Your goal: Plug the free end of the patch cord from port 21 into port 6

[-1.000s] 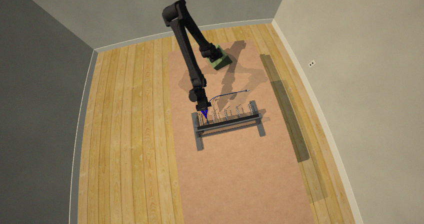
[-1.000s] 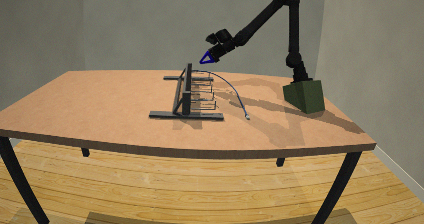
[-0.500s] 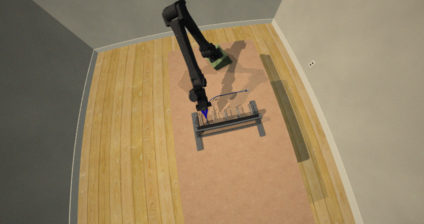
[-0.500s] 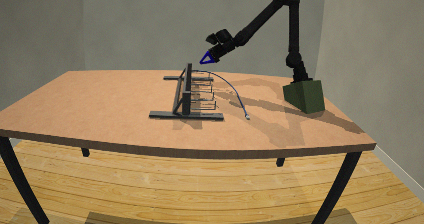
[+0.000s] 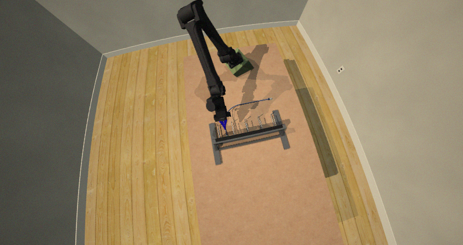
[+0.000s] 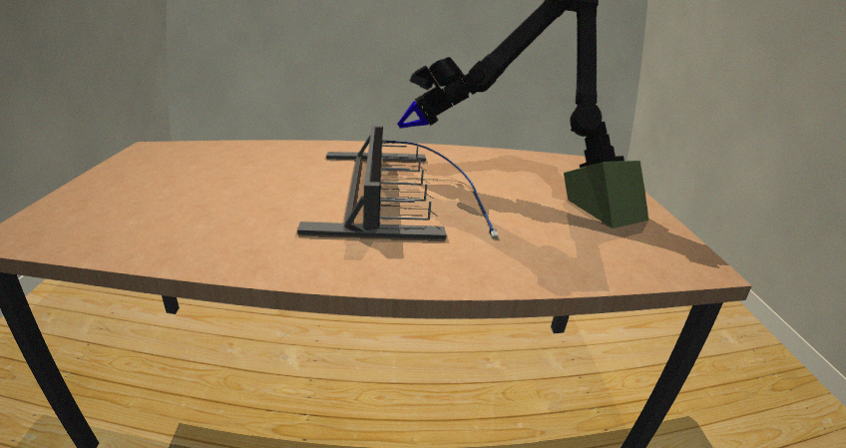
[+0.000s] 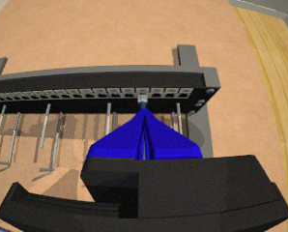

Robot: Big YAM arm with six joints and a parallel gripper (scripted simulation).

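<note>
My gripper is now 12 cm past the plug, 42 cm to the right of it and 12 cm above it.
</note>
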